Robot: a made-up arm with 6 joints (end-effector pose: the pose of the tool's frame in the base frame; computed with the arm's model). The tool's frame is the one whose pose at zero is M.
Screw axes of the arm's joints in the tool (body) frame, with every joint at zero. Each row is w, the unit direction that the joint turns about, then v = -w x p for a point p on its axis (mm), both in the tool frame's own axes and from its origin. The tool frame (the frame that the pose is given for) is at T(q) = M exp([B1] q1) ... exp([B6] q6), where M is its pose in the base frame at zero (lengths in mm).
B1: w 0 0 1 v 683 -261 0
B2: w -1 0 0 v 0 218 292
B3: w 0 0 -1 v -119 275 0
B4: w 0 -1 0 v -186 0 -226
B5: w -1 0 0 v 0 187 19
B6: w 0 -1 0 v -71 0 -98
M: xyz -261 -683 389 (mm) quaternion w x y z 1 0 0 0
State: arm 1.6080 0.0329 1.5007 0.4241 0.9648 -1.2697
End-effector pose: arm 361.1 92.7 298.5 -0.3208 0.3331 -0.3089 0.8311
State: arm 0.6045 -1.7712 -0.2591 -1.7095 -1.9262 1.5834
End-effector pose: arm 316.0 -462.1 -159.8 0.2805 0.7045 -0.2839 0.5869
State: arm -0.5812 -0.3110 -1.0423 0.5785 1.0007 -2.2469
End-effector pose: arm -414.0 -531.8 191.3 -0.1033 0.5923 -0.2618 0.7549
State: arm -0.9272 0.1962 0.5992 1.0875 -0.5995 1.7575
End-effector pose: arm -584.8 -241.1 82.5 -0.4647 -0.8785 -0.0801 0.0768
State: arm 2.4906 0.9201 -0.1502 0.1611 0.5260 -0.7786
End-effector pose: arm 376.7 143.5 466.4 -0.4173 -0.5326 0.6269 0.3863
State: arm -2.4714 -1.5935 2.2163 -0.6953 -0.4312 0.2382
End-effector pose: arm -388.3 564.9 218.3 -0.7011 0.2219 0.2547 0.6280
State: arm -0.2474 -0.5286 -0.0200 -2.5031 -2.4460 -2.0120
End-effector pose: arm -292.6 -745.9 124.0 -0.8555 -0.2196 0.0955 0.4592
